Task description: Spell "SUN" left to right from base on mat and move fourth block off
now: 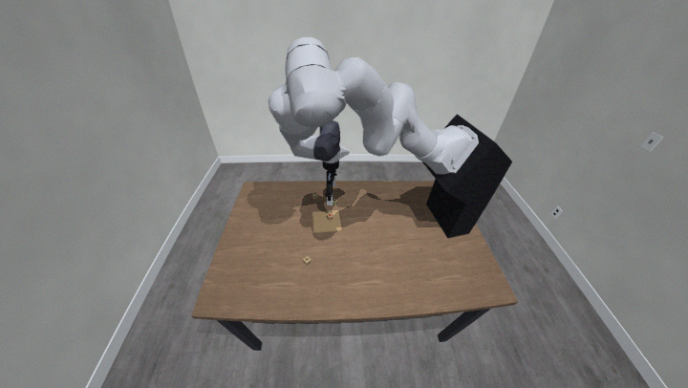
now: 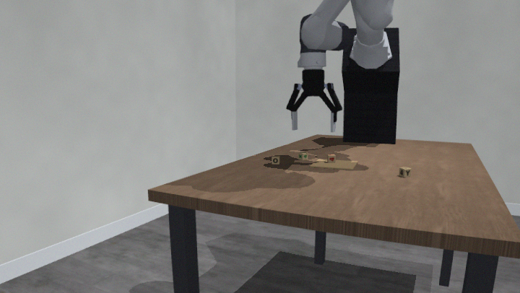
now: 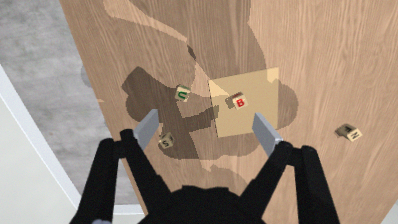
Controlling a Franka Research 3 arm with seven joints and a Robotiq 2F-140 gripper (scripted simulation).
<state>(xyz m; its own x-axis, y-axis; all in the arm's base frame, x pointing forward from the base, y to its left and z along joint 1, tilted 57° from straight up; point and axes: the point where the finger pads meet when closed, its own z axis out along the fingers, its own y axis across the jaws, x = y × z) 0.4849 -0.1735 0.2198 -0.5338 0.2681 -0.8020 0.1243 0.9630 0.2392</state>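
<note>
The tan mat lies 40 mm ahead of my hand, 80 mm to the left of it and 110 mm below it. Round my hand: S block (80 mm ahead, 110 mm to the right, 100 mm below); then U block (20 mm behind, 40 mm to the right, 100 mm below).
</note>
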